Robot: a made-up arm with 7 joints. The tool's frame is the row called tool.
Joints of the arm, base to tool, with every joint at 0 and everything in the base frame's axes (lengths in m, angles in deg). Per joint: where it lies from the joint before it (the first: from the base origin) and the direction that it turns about. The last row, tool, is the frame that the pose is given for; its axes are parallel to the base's.
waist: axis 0 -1 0 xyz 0 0.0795 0
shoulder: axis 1 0 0 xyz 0 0.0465 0
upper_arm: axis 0 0 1 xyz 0 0 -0.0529
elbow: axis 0 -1 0 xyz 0 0 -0.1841
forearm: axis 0 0 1 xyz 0 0 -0.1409
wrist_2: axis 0 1 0 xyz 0 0 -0.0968
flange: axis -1 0 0 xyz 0 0 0
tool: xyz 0 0 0
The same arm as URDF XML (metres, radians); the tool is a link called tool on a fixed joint. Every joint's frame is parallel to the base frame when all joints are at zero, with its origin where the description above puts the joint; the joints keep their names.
<robot name="arm">
<link name="base"/>
<link name="link1"/>
<link name="link2"/>
<link name="link3"/>
<link name="link4"/>
<link name="link5"/>
<link name="link6"/>
<link name="link7"/>
<link name="tool"/>
<joint name="waist" type="continuous"><parent link="base"/><child link="link1"/><origin xyz="0.0000 0.0795 0.0000" rpy="0.0000 0.0000 0.0000"/><axis xyz="0 -1 0"/></joint>
<joint name="shoulder" type="continuous"><parent link="link1"/><child link="link2"/><origin xyz="0.0000 0.0465 0.0000" rpy="0.0000 0.0000 0.0000"/><axis xyz="1 0 0"/></joint>
<joint name="upper_arm" type="continuous"><parent link="link2"/><child link="link3"/><origin xyz="0.0000 0.0000 -0.0529" rpy="0.0000 0.0000 0.0000"/><axis xyz="0 0 1"/></joint>
<joint name="elbow" type="continuous"><parent link="link3"/><child link="link4"/><origin xyz="0.0000 0.0000 -0.1841" rpy="0.0000 0.0000 0.0000"/><axis xyz="0 -1 0"/></joint>
<joint name="forearm" type="continuous"><parent link="link4"/><child link="link5"/><origin xyz="0.0000 0.0000 -0.1409" rpy="0.0000 0.0000 0.0000"/><axis xyz="0 0 1"/></joint>
<joint name="wrist_2" type="continuous"><parent link="link5"/><child link="link6"/><origin xyz="0.0000 0.0000 -0.0968" rpy="0.0000 0.0000 0.0000"/><axis xyz="0 1 0"/></joint>
<joint name="flange" type="continuous"><parent link="link6"/><child link="link7"/><origin xyz="0.0000 0.0000 0.0000" rpy="0.0000 0.0000 0.0000"/><axis xyz="-1 0 0"/></joint>
<joint name="tool_fixed" type="fixed"><parent link="link7"/><child link="tool"/><origin xyz="0.0000 0.0000 0.0000" rpy="0.0000 0.0000 0.0000"/></joint>
</robot>

